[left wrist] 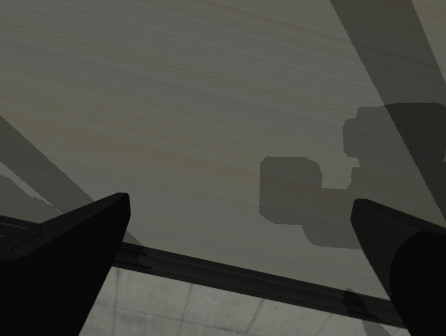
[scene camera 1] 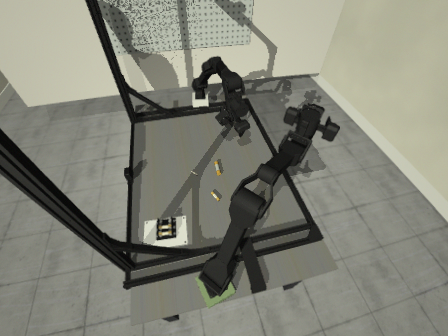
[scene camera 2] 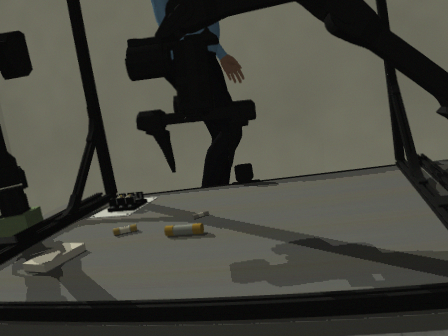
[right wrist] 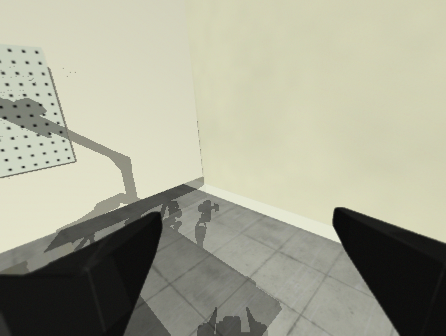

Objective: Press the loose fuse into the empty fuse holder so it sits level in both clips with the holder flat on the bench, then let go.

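Frame: origin at the left arm's base, x ahead, y left, z up, level; millimetres.
Where they show: left gripper, fingertip midpoint: [left wrist: 241,206] [scene camera 1: 236,131] [scene camera 2: 202,169]; right gripper, fingertip midpoint: [right wrist: 246,217]; left arm's base, origin of the base link: [scene camera 1: 200,96]; right arm's base, origin of the base link: [scene camera 1: 215,284] [scene camera 2: 15,213].
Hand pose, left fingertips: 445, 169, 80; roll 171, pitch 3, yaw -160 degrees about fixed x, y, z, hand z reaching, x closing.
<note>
Each offset is from my left fingertips to the top centre of the thing, as dx, dy, dz. Level surfaces: height alone.
The black fuse holder @(+423, -335, -109) [scene camera 1: 166,228] [scene camera 2: 127,202] sits on a white plate [scene camera 1: 150,236] [scene camera 2: 102,214]. Two of its rows show pale fuses; the row toward the top in scene camera 1 looks dark. Three loose fuses lie apart on the bench: a large one @(+113, -100, -124) [scene camera 1: 217,168] [scene camera 2: 184,230] with orange caps, a medium one @(+272, -121, -130) [scene camera 1: 215,196] [scene camera 2: 125,230] with orange caps, and a small pale one @(+131, -214, -134) [scene camera 1: 194,173] [scene camera 2: 201,215]. My left gripper [scene camera 2: 200,169] [left wrist: 241,206] is open and empty, above the bench. My right gripper [scene camera 1: 311,119] [right wrist: 246,217] is open and empty, raised beyond the bench's right side, far from the fuses.
A pale flat block @(+336, +31, -130) [scene camera 2: 56,257] lies at the left in scene camera 2. Black frame bars edge the bench @(dz -145) [scene camera 1: 165,145]. The right arm [scene camera 1: 245,207] reaches across the bench's near right part from its green base [scene camera 1: 225,296]. A person [scene camera 2: 220,145] stands behind the bench in scene camera 2.
</note>
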